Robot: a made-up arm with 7 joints.
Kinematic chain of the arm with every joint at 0, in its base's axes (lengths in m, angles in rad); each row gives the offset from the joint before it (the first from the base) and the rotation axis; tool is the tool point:
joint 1: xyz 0 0.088 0 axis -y
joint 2: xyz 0 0.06 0 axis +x
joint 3: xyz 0 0 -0.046 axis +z
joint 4: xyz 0 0 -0.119 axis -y
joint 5: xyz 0 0 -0.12 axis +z
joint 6: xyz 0 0 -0.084 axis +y
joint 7: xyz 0 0 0 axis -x
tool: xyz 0 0 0
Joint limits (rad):
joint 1: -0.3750..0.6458
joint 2: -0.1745..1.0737
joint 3: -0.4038..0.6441
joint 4: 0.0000..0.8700
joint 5: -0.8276..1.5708
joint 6: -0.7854..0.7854
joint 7: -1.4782..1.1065
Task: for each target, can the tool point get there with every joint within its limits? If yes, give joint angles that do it. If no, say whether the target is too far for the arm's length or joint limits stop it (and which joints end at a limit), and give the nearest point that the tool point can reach.
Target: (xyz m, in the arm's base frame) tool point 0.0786 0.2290 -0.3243
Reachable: yes | joints -0.1838 0.3533 -0.2116 0.7541 0.4267 -0.0761 0.0529
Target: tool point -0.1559 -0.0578 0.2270
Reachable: no: joint limits stop it (at a limit: joint 1, joint 2, joint 3, joint 4) | nearest point 0.2839 0.0362 -0.1384 | short by 0.579 m
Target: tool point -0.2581 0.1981 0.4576
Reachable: no: too far | nearest point 0.1352 0.4533 0.0278 | short by 0.636 m
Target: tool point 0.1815 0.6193 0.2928
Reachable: no: too far | nearest point 0.1352 0.4533 0.0278 | short by 0.316 m
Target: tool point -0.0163 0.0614 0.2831
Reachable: no: joint limits stop it (at a limit: joint 1, joint 2, joint 3, joint 4) | nearest point 0.1352 0.4533 0.0278 | short by 0.492 m
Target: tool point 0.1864 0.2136 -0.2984
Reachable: yes | joints 0.2793 0.1877 0.0136 0.4948 0.3098 -0.4265 -0.2040
